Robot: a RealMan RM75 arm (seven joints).
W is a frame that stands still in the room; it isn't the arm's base.
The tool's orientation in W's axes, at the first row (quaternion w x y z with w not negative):
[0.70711, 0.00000, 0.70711, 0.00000]
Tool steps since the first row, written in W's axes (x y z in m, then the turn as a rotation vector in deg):
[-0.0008, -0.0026, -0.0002, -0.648, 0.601, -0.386]
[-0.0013, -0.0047, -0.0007, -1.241, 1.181, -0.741]
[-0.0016, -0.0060, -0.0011, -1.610, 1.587, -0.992]
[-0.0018, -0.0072, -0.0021, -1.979, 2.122, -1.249]
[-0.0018, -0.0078, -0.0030, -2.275, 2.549, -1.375]
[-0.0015, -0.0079, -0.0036, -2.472, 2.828, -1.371]
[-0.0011, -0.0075, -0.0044, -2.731, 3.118, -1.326]
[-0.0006, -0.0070, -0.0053, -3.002, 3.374, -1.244]
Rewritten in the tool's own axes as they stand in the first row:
[0.0002, -0.0026, -0.0008, 0.386, 0.601, -0.648]
[0.0007, -0.0047, -0.0013, 0.741, 1.181, -1.241]
[0.0011, -0.0060, -0.0016, 0.992, 1.587, -1.610]
[0.0021, -0.0072, -0.0018, 1.249, 2.122, -1.979]
[0.0030, -0.0078, -0.0018, 1.375, 2.549, -2.275]
[0.0036, -0.0079, -0.0015, 1.371, 2.828, -2.472]
[0.0044, -0.0075, -0.0011, 1.326, 3.118, -2.731]
[0.0053, -0.0070, -0.0006, 1.244, 3.374, -3.002]

